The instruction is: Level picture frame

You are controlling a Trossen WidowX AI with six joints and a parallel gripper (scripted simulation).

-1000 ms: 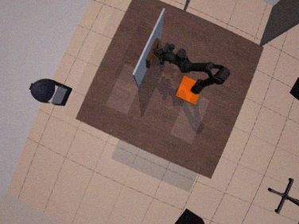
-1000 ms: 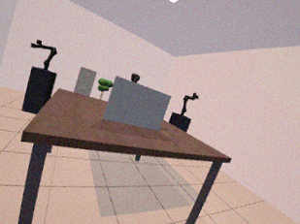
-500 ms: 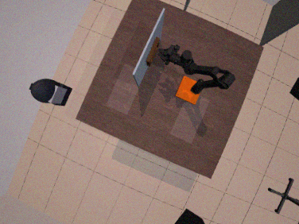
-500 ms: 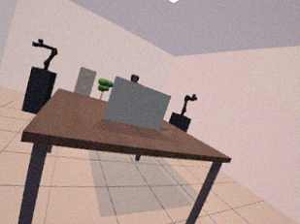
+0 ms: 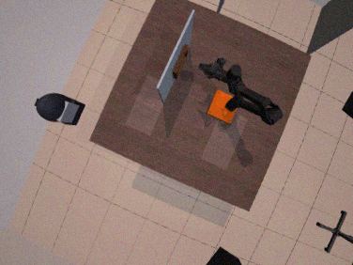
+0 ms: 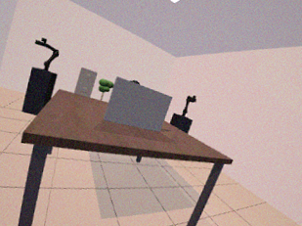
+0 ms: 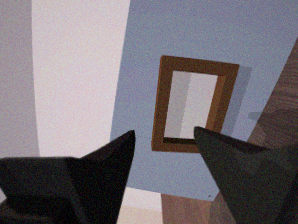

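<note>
Right now my gripper tip is 120 mm short of the brown picture frame, 20 mm to the right of it and 60 mm above it. Round my gripper tip: wall panel: 130 mm ahead, 30 mm to the left, 70 mm below.
</note>
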